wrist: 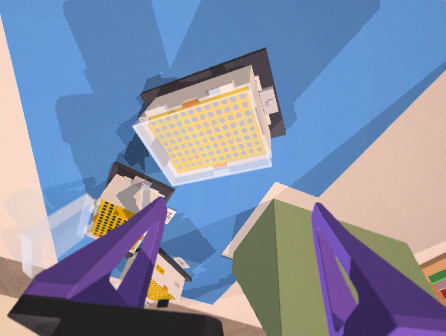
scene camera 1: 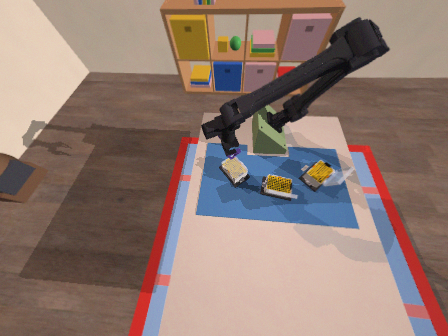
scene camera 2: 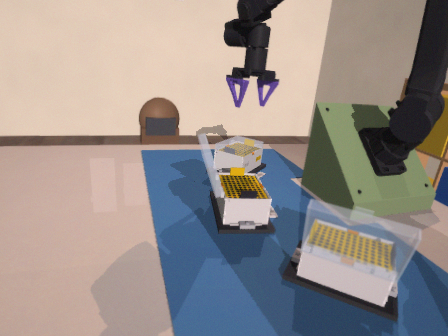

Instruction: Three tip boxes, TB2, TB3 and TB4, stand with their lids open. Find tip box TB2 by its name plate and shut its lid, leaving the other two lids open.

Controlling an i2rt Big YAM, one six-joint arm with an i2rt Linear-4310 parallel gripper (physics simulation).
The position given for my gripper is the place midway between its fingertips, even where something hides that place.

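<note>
My gripper (scene camera 2: 250, 106) visible. Gripper (wrist: 236, 205) visible as well. Tip box (scene camera 2: 236, 185) in sight.
</note>
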